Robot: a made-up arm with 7 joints. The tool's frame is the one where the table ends. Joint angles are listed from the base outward.
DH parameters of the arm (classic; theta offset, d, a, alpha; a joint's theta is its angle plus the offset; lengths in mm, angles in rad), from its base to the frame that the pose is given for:
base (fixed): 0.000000 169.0 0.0 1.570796
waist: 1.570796 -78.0 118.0 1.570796
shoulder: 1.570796 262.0 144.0 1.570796
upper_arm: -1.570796 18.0 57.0 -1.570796
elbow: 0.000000 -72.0 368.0 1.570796
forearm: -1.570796 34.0 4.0 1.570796
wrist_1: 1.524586 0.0 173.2 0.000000
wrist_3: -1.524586 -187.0 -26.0 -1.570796
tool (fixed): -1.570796 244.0 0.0 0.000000
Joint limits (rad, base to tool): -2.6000..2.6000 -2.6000..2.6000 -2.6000..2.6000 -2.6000..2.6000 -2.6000..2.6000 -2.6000..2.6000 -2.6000..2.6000
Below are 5 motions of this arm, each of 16 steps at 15 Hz.
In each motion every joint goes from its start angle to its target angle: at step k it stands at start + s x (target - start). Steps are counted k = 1, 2, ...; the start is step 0. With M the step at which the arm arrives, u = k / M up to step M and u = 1 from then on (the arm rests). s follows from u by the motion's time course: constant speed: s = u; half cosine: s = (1 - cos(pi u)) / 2; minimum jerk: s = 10 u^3 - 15 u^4 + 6 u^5.
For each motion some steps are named. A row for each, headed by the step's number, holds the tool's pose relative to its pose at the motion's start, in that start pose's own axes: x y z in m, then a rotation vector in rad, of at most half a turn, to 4 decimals.
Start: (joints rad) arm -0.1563 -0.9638 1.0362 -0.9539 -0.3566 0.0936 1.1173
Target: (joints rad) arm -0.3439 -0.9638 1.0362 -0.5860 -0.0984 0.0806 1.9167
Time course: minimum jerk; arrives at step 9
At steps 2, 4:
2: 0.0074 -0.0300 0.0048 0.0632 0.0227 0.0335
4: 0.0543 -0.1503 0.0130 0.3254 0.1410 0.1582

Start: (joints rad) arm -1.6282 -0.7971 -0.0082 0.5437 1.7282 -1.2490 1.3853
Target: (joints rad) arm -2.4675 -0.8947 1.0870 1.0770 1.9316 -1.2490 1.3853
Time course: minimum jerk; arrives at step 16
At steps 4, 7, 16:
4: -0.0936 -0.0346 -0.0293 -0.0091 -0.0645 0.1832
7: -0.2997 -0.1938 -0.1628 -0.0487 -0.3144 0.6416
16: -0.2971 -0.5784 -0.6830 -0.1719 -1.2189 1.3270

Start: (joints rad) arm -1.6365 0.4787 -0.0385 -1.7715 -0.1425 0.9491 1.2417
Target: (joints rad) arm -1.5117 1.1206 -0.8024 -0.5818 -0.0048 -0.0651 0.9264
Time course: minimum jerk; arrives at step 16
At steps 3, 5, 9, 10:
3: 0.0180 -0.0062 0.0325 -0.0281 0.0680 0.0232
5: 0.0688 -0.0286 0.1064 -0.0957 0.2321 0.1053
9: 0.1972 -0.1552 0.2251 -0.2317 0.5250 0.5076
10: 0.2083 -0.1960 0.2286 -0.2487 0.5281 0.6156

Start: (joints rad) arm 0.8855 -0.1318 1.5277 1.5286 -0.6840 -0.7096 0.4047
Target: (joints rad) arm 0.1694 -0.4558 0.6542 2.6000 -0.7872 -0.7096 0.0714
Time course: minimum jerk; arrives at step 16
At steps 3, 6, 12, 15, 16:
3: -0.0206 0.0274 -0.0221 -0.0233 -0.0356 -0.0526
6: -0.0859 0.1480 -0.1384 -0.1498 -0.1965 -0.2671
12: -0.1279 0.2792 -0.5021 -0.5467 -0.5877 -0.5675
15: -0.1331 0.2676 -0.5542 -0.6018 -0.6417 -0.5760
16: -0.1332 0.2673 -0.5553 -0.6030 -0.6429 -0.5761

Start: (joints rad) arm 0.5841 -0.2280 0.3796 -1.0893 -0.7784 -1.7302 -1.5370
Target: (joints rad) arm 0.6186 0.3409 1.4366 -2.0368 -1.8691 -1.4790 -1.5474
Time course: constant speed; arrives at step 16
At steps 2, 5, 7, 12, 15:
2: 0.0454 0.0492 0.0037 -0.0949 0.0121 0.0269
5: 0.1319 0.1003 0.0136 -0.2322 0.0928 0.0996
7: 0.1988 0.1206 0.0204 -0.3104 0.1863 0.1680
12: 0.3845 0.1320 0.0189 -0.4204 0.5371 0.3992
15: 0.4948 0.1186 -0.0092 -0.4109 0.8057 0.5731

